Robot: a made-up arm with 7 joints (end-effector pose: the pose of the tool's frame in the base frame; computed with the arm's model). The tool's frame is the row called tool.
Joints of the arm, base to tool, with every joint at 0 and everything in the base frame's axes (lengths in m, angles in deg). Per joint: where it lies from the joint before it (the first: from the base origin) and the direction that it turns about. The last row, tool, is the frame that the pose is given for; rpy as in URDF.
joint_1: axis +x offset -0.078 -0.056 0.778
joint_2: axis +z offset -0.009 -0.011 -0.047
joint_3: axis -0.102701 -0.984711 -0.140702 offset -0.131 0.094 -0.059
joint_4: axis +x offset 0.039 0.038 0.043
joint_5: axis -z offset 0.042 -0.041 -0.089
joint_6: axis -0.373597 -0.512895 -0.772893 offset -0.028 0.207 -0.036
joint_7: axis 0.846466 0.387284 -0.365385 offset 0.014 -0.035 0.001
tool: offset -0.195 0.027 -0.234 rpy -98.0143 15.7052 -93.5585
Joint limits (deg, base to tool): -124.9..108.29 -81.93..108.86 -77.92..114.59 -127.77..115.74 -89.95..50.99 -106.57..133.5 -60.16..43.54
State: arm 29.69 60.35 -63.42 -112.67 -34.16 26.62 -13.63
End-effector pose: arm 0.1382 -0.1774 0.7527 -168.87 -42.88 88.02
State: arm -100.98 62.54 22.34 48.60 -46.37 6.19 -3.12
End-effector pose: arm -0.5101 -0.4533 0.8702 -158.12 27.03 -33.04
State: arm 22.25 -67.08 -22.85 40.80 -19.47 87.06 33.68
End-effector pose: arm 0.3868 0.2984 0.7226 -129.68 25.46 109.92
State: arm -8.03 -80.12 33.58 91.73 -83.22 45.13 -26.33
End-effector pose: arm 0.4098 0.0228 0.5458 26.94 -0.28 -102.53
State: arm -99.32 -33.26 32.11 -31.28 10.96 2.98 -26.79
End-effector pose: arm -0.1291 -0.4434 0.8627 64.45 -13.36 145.24
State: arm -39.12 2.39 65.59 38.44 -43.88 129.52 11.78
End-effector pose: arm 0.0376 0.1407 0.4818 43.06 26.76 -49.33
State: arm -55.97 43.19 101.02 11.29 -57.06 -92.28 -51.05
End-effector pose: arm 0.0603 0.0050 0.5783 -155.29 20.58 103.59
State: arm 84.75 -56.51 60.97 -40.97 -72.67 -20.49 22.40
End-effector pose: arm -0.4085 0.2668 0.8939 -160.12 45.57 -124.34
